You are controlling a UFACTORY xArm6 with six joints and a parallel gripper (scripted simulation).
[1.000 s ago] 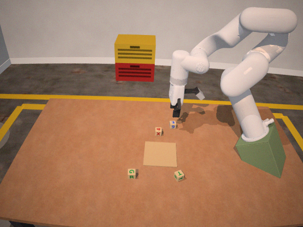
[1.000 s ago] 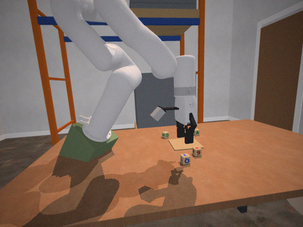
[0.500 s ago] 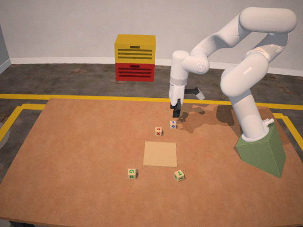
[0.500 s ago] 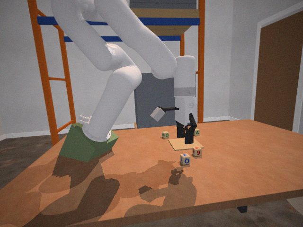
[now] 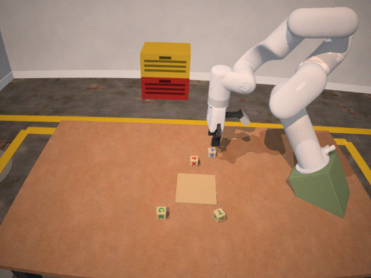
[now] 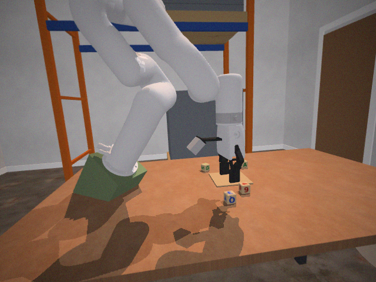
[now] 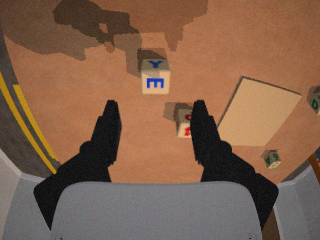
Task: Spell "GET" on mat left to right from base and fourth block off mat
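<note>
The e block is 8 cm below my hand. From my hand the other things lie so: tan mat (9 cm ahead, 17 cm to the left, 9 cm below); then t block (4 cm ahead, 31 cm to the left, 8 cm below); then red-lettered block (8 cm ahead, 4 cm to the left, 8 cm below).
</note>
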